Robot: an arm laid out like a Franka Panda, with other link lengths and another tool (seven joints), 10 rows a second.
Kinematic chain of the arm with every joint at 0, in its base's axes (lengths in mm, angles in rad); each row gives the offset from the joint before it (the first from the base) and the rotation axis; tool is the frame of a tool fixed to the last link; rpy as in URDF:
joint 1: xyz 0 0 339.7 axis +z
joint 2: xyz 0 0 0 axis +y
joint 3: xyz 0 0 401.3 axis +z
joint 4: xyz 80.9 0 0 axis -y
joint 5: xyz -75.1 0 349.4 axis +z
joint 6: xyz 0 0 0 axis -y
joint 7: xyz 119.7 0 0 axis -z
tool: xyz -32 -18 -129.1 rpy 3.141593 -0.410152 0.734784
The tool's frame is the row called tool.
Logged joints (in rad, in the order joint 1, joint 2, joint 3, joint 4, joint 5, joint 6, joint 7), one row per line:
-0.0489 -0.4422 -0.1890 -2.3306 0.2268 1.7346 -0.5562
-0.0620 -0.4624 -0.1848 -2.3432 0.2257 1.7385 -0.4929
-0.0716 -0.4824 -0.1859 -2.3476 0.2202 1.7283 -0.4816
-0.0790 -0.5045 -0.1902 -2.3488 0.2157 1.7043 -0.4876
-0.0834 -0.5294 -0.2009 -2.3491 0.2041 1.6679 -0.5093
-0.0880 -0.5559 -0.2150 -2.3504 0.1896 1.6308 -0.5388
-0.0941 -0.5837 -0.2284 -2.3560 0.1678 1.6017 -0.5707
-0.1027 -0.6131 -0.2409 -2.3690 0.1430 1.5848 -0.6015
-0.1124 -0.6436 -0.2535 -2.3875 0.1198 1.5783 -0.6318
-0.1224 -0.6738 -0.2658 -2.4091 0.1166 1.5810 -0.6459
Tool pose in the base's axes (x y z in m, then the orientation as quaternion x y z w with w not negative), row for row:
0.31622 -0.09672 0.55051 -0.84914 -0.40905 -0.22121 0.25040
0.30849 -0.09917 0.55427 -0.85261 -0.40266 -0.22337 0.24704
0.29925 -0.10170 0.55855 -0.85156 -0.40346 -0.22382 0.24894
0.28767 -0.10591 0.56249 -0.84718 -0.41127 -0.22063 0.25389
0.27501 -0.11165 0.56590 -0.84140 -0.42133 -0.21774 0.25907
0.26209 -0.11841 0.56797 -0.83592 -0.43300 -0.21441 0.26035
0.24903 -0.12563 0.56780 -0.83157 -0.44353 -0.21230 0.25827
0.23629 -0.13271 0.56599 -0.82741 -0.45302 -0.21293 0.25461
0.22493 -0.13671 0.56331 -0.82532 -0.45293 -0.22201 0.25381
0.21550 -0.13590 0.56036 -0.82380 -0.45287 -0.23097 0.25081
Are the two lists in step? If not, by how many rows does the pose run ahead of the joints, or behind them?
The pose runs 1 row ahead of the joints: the pose in row i belongs to the joints in row i + 1.
